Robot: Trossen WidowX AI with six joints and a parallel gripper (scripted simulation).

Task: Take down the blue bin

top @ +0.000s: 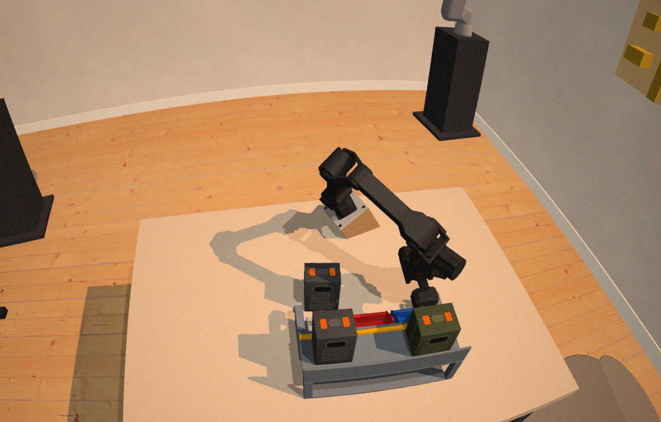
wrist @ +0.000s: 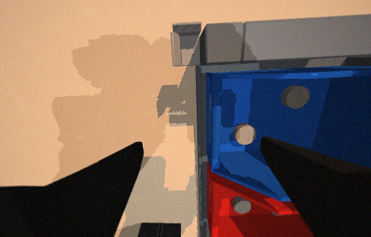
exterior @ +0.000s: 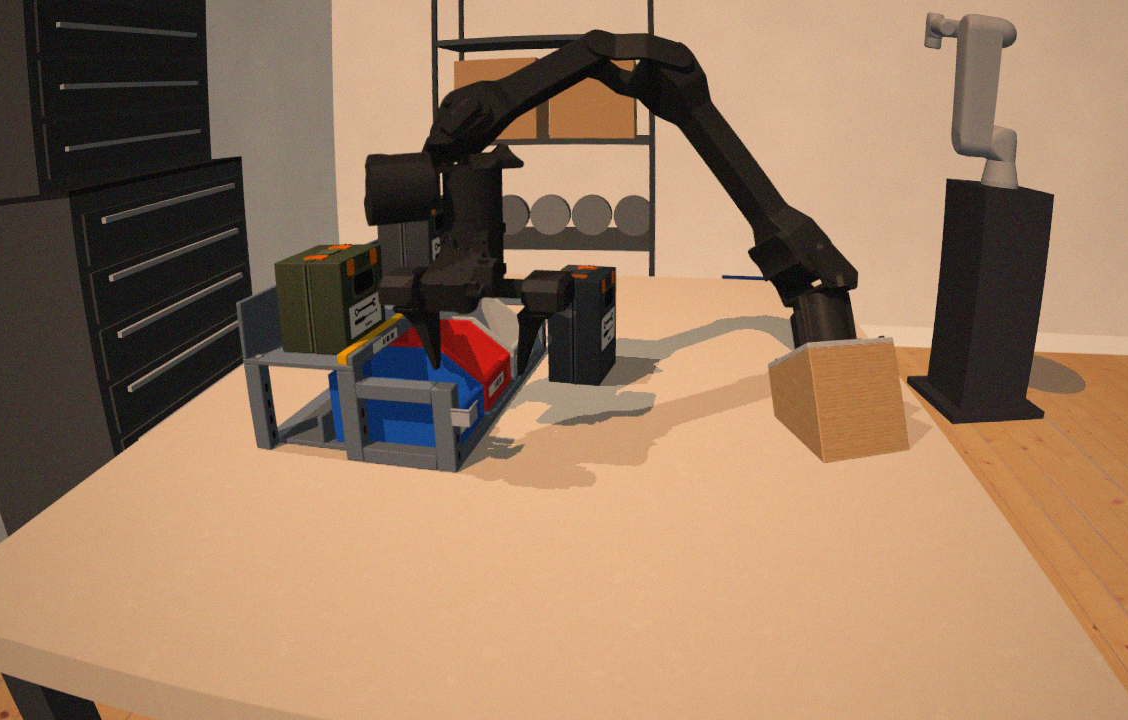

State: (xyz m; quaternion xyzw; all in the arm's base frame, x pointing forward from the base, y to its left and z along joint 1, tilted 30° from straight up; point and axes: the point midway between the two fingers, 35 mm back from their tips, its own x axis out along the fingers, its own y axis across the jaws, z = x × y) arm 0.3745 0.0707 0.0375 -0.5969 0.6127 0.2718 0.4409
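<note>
The blue open bin lies 8 cm ahead of my hand, 2 cm to the right of it and 7 cm below it. Round my hand: red bin: 6 cm ahead, 13 cm to the right, 7 cm below; then yellow rail: 9 cm ahead, 14 cm to the right; then green case: 16 cm ahead, 4 cm to the right, 4 cm above.
</note>
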